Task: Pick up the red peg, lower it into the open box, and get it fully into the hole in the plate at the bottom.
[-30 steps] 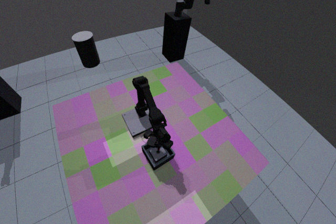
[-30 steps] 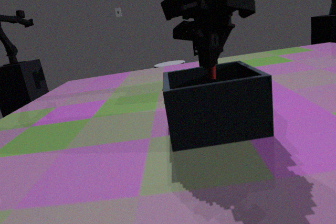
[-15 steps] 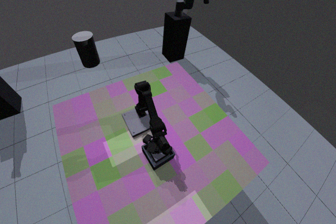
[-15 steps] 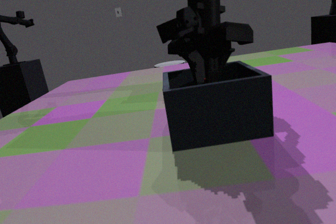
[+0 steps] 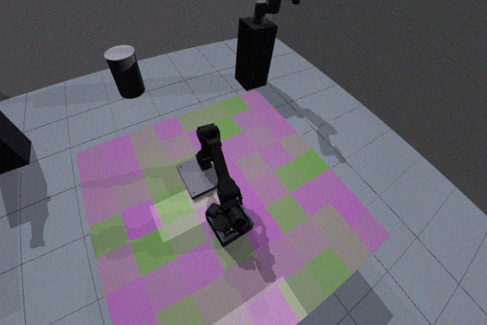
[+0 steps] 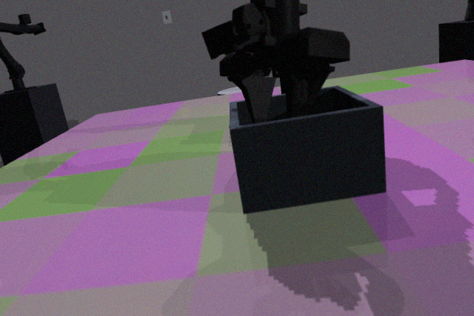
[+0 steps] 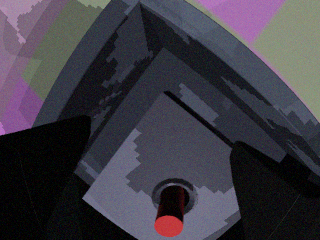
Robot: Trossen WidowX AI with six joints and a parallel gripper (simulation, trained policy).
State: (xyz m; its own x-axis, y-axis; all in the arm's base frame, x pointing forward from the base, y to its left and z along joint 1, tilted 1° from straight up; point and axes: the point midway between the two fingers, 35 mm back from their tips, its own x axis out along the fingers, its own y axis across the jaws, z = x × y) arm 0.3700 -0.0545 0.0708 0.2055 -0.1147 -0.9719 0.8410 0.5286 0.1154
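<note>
Now: gripper tip 3 cm to the right of the red peg, 3 cm past it and 3 cm above it. Round my gripper tip: dark box (5 cm below, 3 cm to the left, 3 cm behind).
</note>
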